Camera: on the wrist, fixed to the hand. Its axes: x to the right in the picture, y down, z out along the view.
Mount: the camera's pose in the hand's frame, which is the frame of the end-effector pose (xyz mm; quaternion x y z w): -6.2 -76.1 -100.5 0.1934 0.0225 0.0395 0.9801
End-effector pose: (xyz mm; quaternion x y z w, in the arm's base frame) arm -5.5 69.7 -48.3 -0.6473 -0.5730 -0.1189 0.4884
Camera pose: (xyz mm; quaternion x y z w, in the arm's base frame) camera -32.0 -21.6 34.7 -0.5599 -0.5480 -0.0010 0.6214
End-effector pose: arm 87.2 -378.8 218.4 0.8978 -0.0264 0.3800 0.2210
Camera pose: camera 31.8 -269.1 247.1 0.9131 0.0171 0.4065 0.0286
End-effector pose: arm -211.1 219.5 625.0 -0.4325 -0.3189 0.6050 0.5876
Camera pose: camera -88.1 209.2 651.5 -0.3364 -0.1652 0.6681 0.6428
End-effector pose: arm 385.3 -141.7 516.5 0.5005 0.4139 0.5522 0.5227
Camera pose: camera 298.4 -132.8 425.4 0.5955 0.5044 0.4931 0.3844
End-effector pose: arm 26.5 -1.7 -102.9 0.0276 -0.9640 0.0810 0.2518
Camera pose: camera 87.4 -59.5 -8.7 0.0358 -0.9245 0.2764 0.2599
